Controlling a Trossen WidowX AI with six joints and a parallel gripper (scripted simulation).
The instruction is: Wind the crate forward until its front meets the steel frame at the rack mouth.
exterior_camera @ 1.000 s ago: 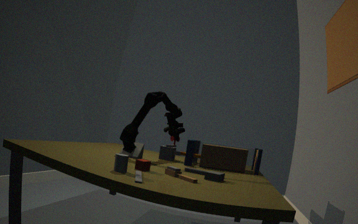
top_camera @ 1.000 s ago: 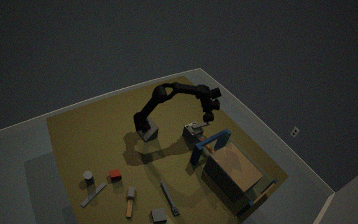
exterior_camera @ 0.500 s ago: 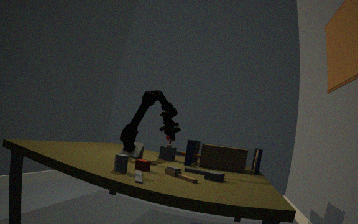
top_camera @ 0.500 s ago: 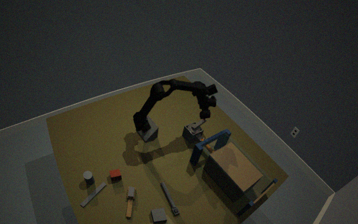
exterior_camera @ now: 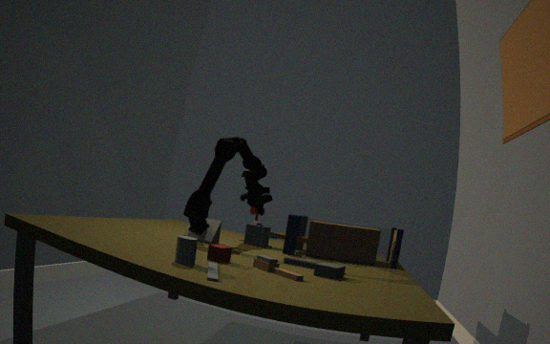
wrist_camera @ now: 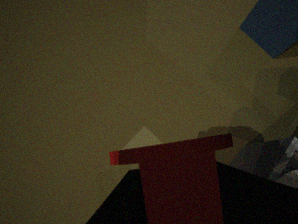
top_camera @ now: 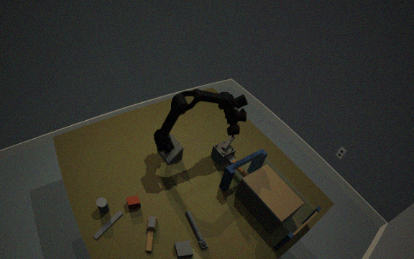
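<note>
The grey crank handle lies 5 cm to the right of my gripper tip, 3 cm below it and 1 cm ahead of it. Also, from my gripper tip: grey block: 55 cm to the right, 47 cm ahead, 12 cm below; grey winch: 11 cm to the right, 10 cm below, 3 cm ahead; red grip: 1 cm to the right, 1 cm behind.
</note>
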